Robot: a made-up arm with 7 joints.
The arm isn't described. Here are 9 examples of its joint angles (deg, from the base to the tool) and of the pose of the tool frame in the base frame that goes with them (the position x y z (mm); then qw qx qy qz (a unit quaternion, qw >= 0)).
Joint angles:
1: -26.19 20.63 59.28 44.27 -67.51 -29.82 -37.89
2: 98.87 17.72 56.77 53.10 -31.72 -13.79 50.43
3: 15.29 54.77 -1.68 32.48 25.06 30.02 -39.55
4: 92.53 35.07 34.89 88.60 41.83 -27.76 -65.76
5: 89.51 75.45 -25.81 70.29 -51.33 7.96 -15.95
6: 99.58 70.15 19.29 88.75 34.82 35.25 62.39
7: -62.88 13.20 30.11 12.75 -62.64 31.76 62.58
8: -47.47 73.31 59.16 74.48 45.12 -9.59 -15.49
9: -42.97 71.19 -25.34 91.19 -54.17 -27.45 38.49
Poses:
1: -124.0 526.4 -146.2 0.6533 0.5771 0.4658 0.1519
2: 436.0 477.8 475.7 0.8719 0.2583 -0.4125 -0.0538
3: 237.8 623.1 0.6 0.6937 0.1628 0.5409 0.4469
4: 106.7 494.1 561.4 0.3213 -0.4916 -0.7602 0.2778
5: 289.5 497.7 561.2 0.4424 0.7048 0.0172 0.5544
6: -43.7 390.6 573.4 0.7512 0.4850 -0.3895 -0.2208
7: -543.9 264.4 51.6 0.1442 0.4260 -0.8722 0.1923
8: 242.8 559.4 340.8 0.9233 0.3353 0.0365 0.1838
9: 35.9 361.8 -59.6 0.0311 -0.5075 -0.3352 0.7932
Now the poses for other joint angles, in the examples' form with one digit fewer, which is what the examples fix.
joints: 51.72 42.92 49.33 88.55 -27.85 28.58 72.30
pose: 176 492 425 0.953 0.287 0.036 -0.091
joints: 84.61 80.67 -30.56 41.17 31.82 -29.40 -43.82
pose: 243 661 456 0.707 0.246 -0.373 0.548
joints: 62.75 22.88 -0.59 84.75 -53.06 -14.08 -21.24
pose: 449 255 453 0.650 0.598 -0.377 0.279
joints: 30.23 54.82 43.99 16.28 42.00 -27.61 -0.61
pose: 194 682 39 0.871 -0.087 -0.184 0.446
